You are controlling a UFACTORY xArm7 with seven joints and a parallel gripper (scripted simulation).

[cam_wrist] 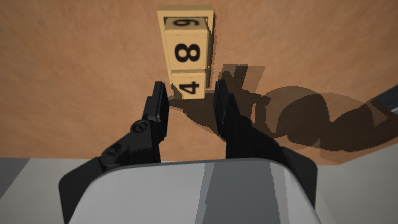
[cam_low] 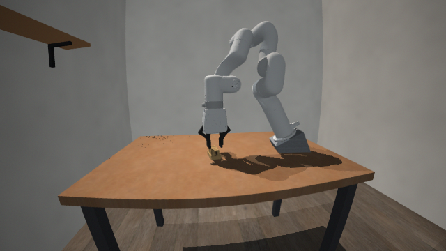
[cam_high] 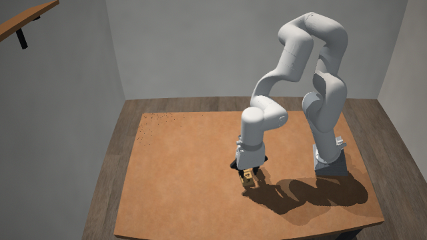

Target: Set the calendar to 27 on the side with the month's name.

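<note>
The wooden digit cube is 40 mm below my hand. From my hand the other things lie so: wooden calendar tray 10 mm ahead, 20 mm to the right, 60 mm below.
</note>
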